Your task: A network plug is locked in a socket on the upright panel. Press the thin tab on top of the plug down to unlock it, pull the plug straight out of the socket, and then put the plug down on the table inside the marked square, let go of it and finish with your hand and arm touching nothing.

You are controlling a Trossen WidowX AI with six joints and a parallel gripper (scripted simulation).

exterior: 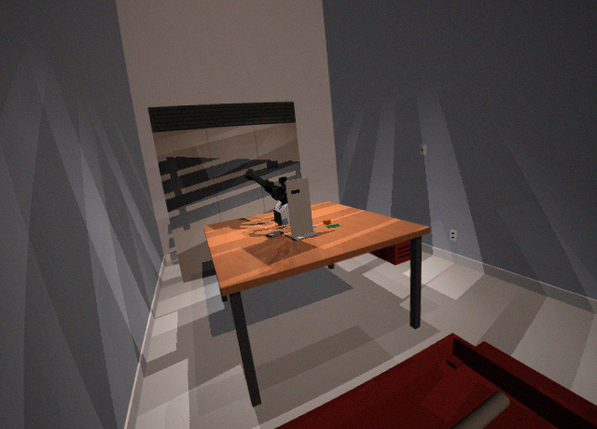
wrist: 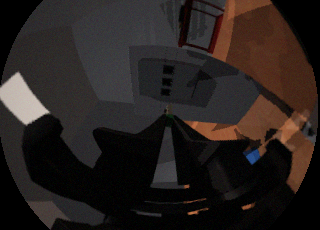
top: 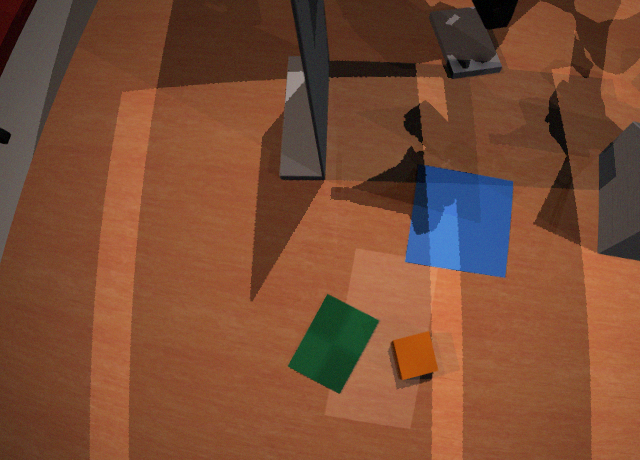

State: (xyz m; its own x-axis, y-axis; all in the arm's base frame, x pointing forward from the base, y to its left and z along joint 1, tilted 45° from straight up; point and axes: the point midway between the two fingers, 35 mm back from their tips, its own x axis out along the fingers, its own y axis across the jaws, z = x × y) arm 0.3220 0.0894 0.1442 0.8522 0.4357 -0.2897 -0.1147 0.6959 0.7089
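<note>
My gripper tip is 12 cm past the blue square, 10 cm to the right of it and 30 cm above it. Round my gripper tip: grey block 7 cm behind, 15 cm to the right, 29 cm below; orange cube 10 cm behind, 26 cm to the left, 29 cm below; upright grey panel 9 cm ahead, 1 cm to the left, 12 cm below.
</note>
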